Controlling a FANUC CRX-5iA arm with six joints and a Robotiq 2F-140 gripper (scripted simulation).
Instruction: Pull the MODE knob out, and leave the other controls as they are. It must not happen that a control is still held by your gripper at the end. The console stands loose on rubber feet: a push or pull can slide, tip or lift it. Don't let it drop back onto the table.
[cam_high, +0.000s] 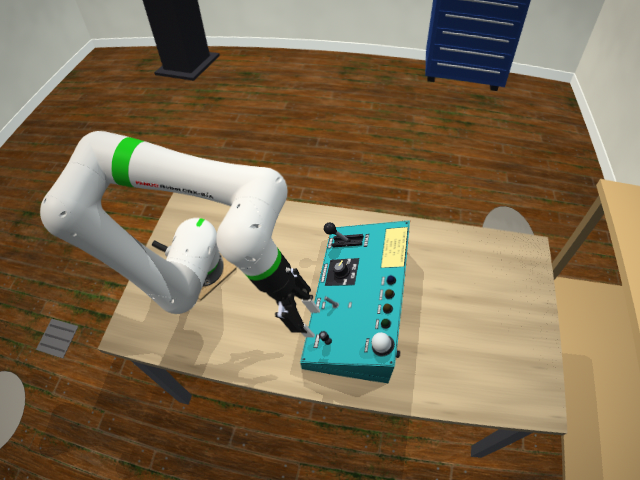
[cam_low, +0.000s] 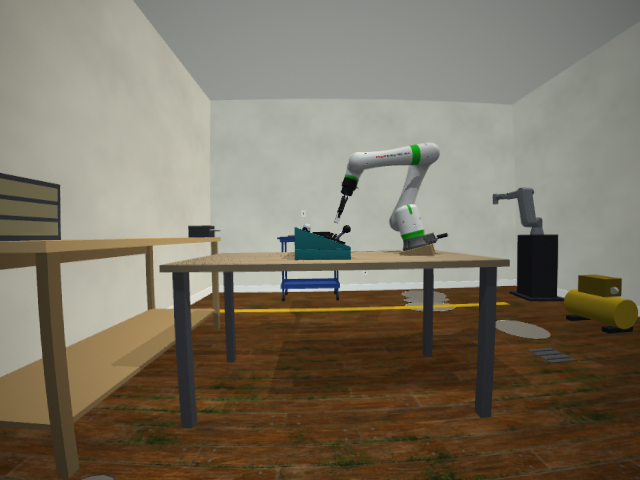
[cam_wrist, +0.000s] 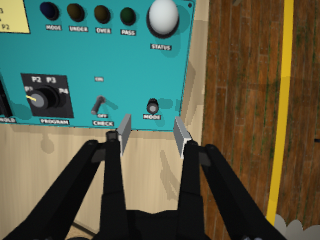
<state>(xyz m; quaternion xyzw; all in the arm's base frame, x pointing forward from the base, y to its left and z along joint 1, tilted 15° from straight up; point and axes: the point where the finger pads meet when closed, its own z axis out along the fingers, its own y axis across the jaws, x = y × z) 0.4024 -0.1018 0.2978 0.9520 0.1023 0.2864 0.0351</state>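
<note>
My hand is 110 mm above the black mode knob, 40 mm short of it and 10 mm to the right of it. From my hand the other things lie so: check toggle (130 mm to the left, 120 mm below, 20 mm ahead); then program rotary selector (260 mm to the left, 120 mm below); then teal console (190 mm to the left, 140 mm below, 40 mm ahead).
</note>
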